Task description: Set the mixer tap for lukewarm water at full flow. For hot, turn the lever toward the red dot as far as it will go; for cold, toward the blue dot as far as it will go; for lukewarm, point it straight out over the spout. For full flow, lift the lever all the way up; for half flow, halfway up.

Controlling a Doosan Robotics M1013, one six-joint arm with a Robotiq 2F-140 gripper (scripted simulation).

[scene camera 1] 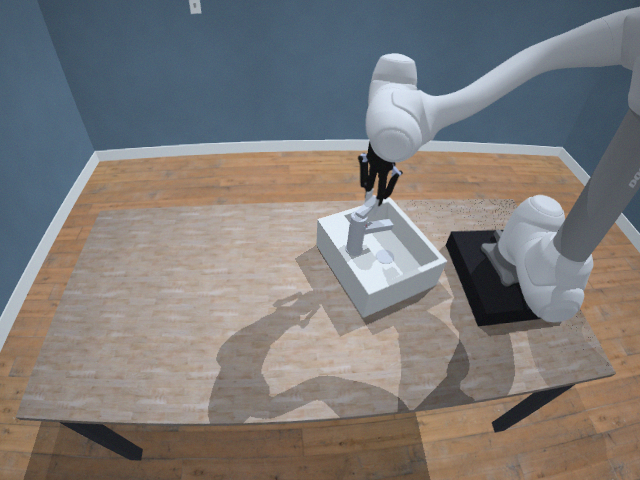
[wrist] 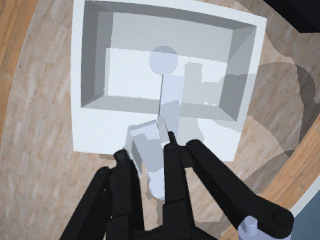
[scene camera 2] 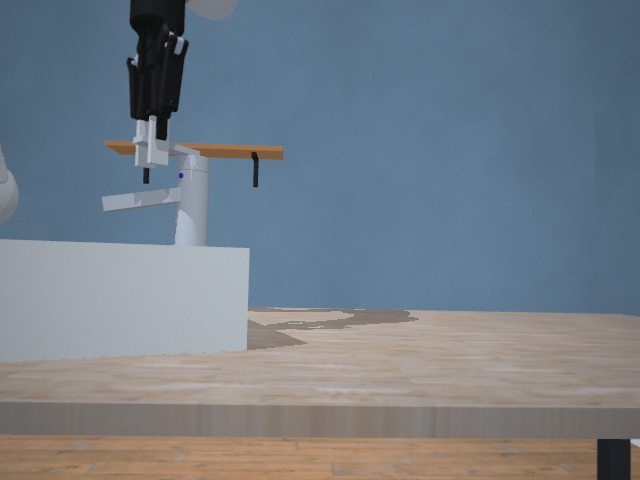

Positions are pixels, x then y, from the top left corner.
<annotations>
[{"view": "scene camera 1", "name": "my gripper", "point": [371, 210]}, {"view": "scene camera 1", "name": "white basin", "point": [368, 282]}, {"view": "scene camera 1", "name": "grey mixer tap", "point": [355, 239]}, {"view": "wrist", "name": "my gripper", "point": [149, 130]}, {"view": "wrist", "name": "white basin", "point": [117, 61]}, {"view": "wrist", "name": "grey mixer tap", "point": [171, 91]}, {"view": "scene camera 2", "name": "my gripper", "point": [151, 165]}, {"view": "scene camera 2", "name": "white basin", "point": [73, 300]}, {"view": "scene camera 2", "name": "grey mixer tap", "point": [191, 195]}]
</annotations>
